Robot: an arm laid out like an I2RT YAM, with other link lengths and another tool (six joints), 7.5 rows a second.
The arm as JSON. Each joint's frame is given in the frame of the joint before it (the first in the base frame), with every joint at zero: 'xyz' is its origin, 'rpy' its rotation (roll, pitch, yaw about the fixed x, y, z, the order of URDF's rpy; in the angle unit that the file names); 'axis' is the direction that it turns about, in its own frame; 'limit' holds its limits. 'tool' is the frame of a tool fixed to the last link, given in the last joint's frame.
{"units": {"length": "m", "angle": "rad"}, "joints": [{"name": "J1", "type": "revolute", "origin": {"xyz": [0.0, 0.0, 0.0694], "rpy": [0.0, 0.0, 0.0]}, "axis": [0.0, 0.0, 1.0], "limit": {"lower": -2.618, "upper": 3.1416}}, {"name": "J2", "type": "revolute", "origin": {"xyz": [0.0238, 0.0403, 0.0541], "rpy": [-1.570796, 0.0, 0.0]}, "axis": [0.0, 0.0, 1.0], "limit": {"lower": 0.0, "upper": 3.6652}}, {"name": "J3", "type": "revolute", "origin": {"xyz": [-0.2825, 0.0, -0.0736], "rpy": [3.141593, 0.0, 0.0]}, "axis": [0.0, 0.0, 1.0], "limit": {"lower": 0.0, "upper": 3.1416}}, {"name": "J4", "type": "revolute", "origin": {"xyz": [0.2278, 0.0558, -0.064], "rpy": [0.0, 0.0, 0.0]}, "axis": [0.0, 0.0, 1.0], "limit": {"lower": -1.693, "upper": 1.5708}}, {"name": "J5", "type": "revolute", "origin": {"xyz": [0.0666, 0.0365, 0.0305], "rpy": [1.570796, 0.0, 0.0]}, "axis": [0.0, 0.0, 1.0], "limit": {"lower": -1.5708, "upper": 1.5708}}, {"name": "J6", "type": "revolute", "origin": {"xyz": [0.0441, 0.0, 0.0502], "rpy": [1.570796, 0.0, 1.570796]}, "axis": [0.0, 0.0, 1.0], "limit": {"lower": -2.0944, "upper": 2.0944}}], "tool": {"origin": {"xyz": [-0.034, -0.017, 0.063], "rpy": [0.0, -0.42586, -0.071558]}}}
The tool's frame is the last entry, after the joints.
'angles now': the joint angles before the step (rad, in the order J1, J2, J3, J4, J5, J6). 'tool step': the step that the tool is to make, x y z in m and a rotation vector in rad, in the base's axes. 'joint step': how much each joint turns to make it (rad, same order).
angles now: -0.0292, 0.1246, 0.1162, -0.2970, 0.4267, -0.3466
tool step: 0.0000, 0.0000, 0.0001, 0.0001, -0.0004, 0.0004
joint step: -0.0015, -0.0003, 0.0002, 0.0001, -0.0019, -0.0005
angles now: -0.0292, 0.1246, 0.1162, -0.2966, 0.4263, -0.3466
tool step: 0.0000, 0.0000, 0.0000, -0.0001, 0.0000, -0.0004
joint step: 0.0015, 0.0001, 0.0000, -0.0001, 0.0018, 0.0005
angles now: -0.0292, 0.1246, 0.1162, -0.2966, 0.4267, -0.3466
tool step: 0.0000, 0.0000, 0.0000, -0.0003, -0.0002, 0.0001
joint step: -0.0001, -0.0003, -0.0001, 0.0002, -0.0001, -0.0004
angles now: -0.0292, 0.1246, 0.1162, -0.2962, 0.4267, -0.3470
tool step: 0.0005, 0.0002, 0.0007, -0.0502, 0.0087, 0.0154
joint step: 0.0012, 0.0002, 0.0000, 0.0168, 0.0011, -0.0576
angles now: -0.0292, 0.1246, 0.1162, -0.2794, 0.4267, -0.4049
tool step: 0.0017, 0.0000, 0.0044, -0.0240, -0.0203, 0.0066
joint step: 0.0000, 0.0002, -0.0003, 0.0326, -0.0001, -0.0267
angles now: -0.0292, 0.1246, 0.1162, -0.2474, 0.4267, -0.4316
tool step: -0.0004, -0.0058, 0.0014, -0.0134, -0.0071, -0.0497
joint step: -0.0001, -0.0005, -0.0001, 0.0074, 0.0513, -0.0005
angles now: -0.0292, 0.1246, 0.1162, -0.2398, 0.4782, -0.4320
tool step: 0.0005, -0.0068, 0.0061, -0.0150, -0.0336, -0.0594
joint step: 0.0016, 0.0003, 0.0000, 0.0341, 0.0626, 0.0004
